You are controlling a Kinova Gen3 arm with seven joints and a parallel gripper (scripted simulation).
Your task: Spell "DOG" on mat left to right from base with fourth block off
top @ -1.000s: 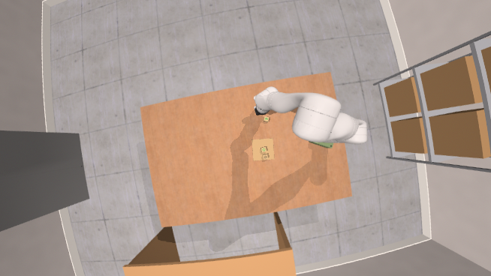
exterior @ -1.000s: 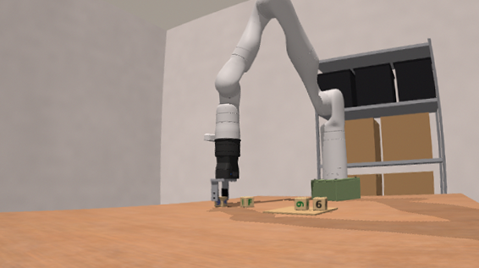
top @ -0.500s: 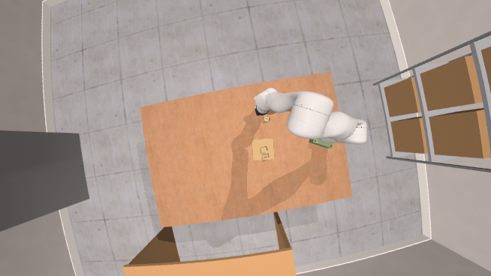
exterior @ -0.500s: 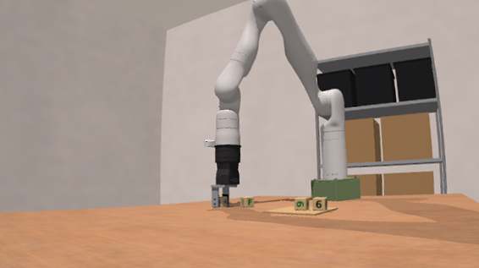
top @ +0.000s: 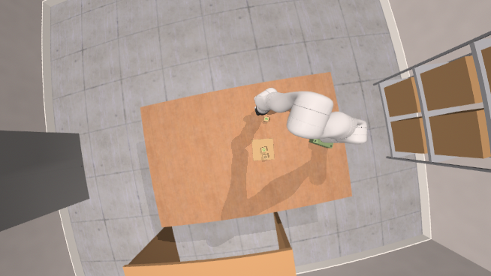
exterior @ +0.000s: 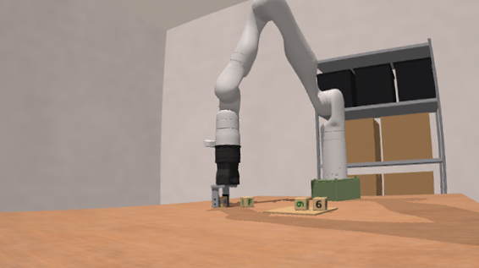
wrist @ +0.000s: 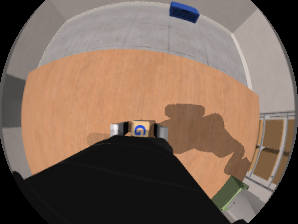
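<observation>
My hand is right at the blue-lettered block. From my hand the other things lie so: green-lettered block (20 mm behind, 80 mm to the left); tan mat (40 mm ahead, 270 mm to the left, 20 mm below); wooden block (30 mm ahead, 270 mm to the left).
</observation>
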